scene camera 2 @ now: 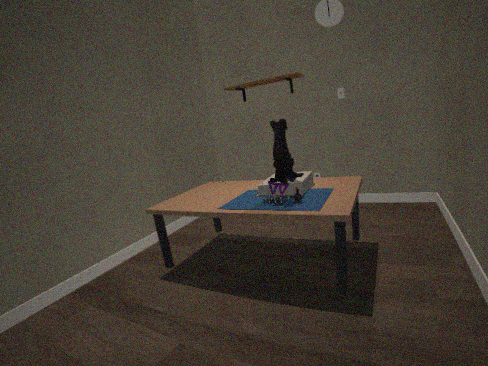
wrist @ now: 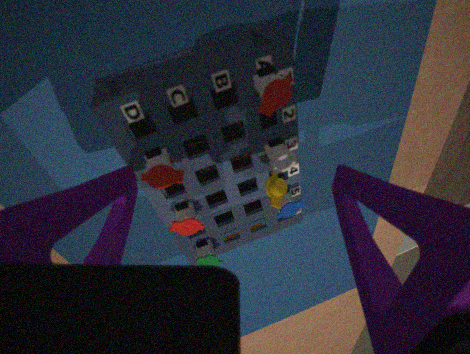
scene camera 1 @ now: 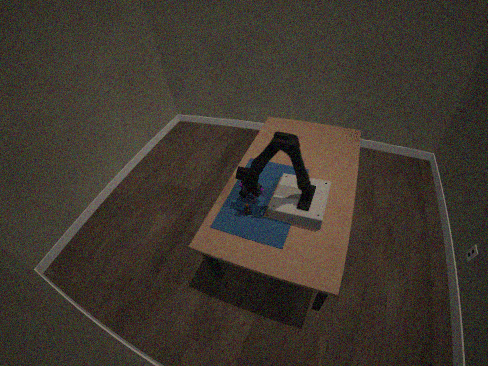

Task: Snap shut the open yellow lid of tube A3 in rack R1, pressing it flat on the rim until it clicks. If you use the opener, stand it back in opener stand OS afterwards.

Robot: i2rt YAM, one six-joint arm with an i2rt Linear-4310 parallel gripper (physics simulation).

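Places are measured from the arm's base along level axes (x right, y up, z back), in metres.
Where they show: gripper, fingertip midpoint: (scene camera 2: 277,194) (wrist: 234,176) (scene camera 1: 250,192); arm's base, link origin: (scene camera 1: 306,197).
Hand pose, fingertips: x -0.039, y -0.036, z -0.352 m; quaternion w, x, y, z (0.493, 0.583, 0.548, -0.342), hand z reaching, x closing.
Note:
Things, the pixels of their top centre, and the offset from my fingertips. "spot": a spot on its surface instead. Level surfaces: height alone.
- Rack R1, top centre: (wrist: 246,221) (scene camera 2: 273,193) (scene camera 1: 251,189) dz +0.001, dx +0.021, dy +0.011 m
- Tube A3, surface spot: (wrist: 283,159) spot: dz -0.029, dx +0.010, dy -0.010 m
- small dark upright thing, top centre: (scene camera 2: 297,186) dz +0.035, dx -0.121, dy +0.040 m
- red lid, top centre: (wrist: 278,95) dz -0.026, dx -0.033, dy -0.003 m
- blue lid, top centre: (wrist: 290,210) dz -0.028, dx +0.045, dy -0.003 m
- green lid, top centre: (wrist: 208,262) dz +0.029, dx +0.066, dy -0.003 m
- blue mat, surface height: dy -0.045 m
Rack R1 (wrist: 202,102) is a dark block with lettered columns and numbered rows, below my gripper in the wrist view. Tube A3 (wrist: 283,159) stands in the column marked A, with its pale round mouth showing. Its yellow lid (wrist: 276,186) is open, off the mouth on the row 4 side. My gripper (scene camera 1: 250,191) (scene camera 2: 278,188) (wrist: 234,176) is open and empty, its purple fingers wide apart above the rack. A small dark upright thing (scene camera 2: 298,194) stands right of the gripper in the second scene view; whether it is the opener in its stand, I cannot tell.
Near A3 are a red lid (wrist: 276,95) at A1 and a blue lid (wrist: 291,209) at row 5. Two red lids (wrist: 162,176) (wrist: 187,226) and a green lid (wrist: 208,260) lie along column D. A blue mat (scene camera 1: 250,230) lies beside the white base box (scene camera 1: 322,200).

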